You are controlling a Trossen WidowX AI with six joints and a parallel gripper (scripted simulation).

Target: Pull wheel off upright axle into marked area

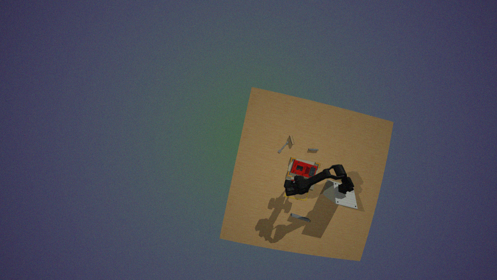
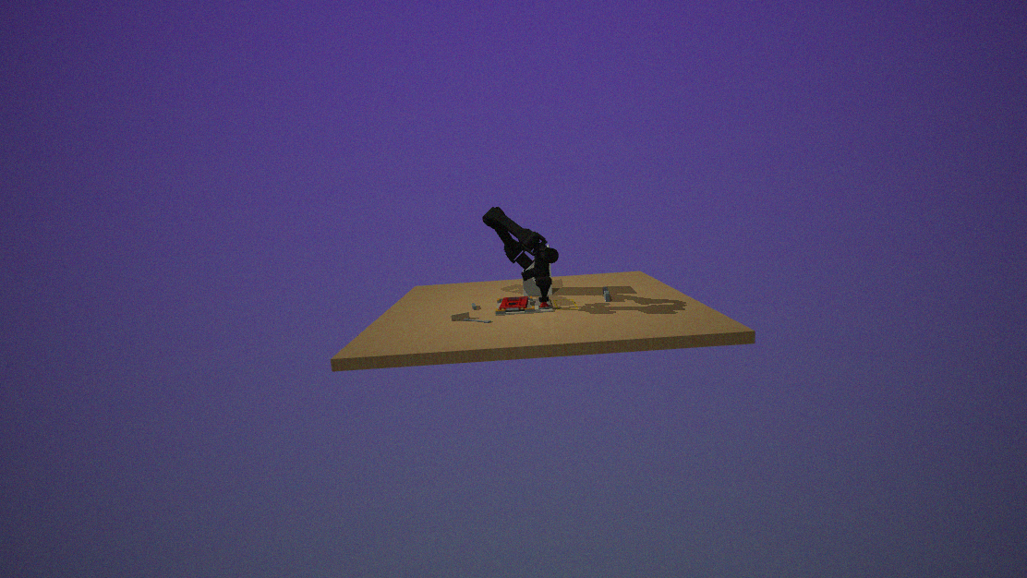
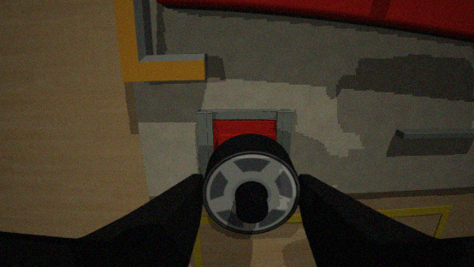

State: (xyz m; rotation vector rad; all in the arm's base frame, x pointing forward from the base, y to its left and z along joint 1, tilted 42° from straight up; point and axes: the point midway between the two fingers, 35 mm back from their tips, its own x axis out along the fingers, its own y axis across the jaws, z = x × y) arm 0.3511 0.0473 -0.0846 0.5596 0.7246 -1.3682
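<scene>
Now: the pale grey baseplate 4 cm behind my gripper tip, 10 cm to the right of it and 3 cm below it.
</scene>
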